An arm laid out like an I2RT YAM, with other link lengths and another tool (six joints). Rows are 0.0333 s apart.
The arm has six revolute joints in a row. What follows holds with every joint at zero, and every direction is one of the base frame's. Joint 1 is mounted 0.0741 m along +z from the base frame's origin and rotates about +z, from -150 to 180 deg. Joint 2 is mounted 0.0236 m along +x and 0.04 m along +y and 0.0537 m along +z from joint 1 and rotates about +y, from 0 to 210 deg. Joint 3 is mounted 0.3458 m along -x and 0.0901 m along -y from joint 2 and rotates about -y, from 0 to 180 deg. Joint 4 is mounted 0.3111 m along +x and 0.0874 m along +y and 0.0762 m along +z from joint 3 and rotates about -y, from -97 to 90 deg. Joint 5 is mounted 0.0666 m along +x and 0.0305 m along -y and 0.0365 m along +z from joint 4 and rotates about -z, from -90 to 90 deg. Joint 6 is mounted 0.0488 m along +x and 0.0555 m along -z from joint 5 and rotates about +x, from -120 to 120 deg. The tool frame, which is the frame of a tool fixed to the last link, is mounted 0.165 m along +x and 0.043 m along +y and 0.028 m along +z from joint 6; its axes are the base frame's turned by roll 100.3, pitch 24.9 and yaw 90 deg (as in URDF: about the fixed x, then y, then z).
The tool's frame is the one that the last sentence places.
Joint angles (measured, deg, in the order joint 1, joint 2, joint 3, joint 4, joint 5, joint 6), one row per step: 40.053, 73.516, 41.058, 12.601, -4.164, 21.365; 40.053, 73.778, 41.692, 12.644, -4.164, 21.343; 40.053, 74.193, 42.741, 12.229, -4.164, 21.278; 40.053, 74.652, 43.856, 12.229, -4.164, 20.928; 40.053, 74.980, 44.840, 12.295, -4.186, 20.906; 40.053, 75.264, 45.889, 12.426, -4.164, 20.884; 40.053, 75.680, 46.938, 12.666, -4.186, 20.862; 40.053, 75.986, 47.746, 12.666, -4.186, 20.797; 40.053, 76.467, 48.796, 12.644, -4.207, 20.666; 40.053, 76.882, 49.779, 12.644, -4.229, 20.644; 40.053, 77.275, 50.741, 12.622, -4.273, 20.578; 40.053, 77.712, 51.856, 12.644, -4.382, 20.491; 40.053, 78.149, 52.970, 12.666, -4.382, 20.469; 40.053, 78.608, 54.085, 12.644, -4.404, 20.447; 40.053, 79.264, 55.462, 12.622, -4.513, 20.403
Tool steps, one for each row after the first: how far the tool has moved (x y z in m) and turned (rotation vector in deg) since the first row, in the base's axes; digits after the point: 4 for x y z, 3 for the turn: 0.0021, 0.0017, 0.0044, 0.252, -0.332, 0.007; 0.0049, 0.0042, 0.0094, 0.349, -0.543, 0.029; 0.0082, 0.0073, 0.0166, 0.535, -1.277, 0.143; 0.0110, 0.0098, 0.0240, 0.990, -1.840, 0.169; 0.0139, 0.0122, 0.0328, 1.545, -2.546, 0.151; 0.0171, 0.0150, 0.0410, 2.096, -3.225, 0.176; 0.0193, 0.0169, 0.0465, 2.375, -3.653, 0.193; 0.0223, 0.0196, 0.0529, 2.642, -4.156, 0.250; 0.0251, 0.0221, 0.0592, 2.996, -4.602, 0.274; 0.0276, 0.0244, 0.0655, 3.312, -5.058, 0.332; 0.0302, 0.0272, 0.0731, 3.725, -5.634, 0.457; 0.0331, 0.0297, 0.0807, 4.158, -6.186, 0.459; 0.0360, 0.0322, 0.0879, 4.554, -6.684, 0.482; 0.0394, 0.0357, 0.0960, 4.994, -7.233, 0.593
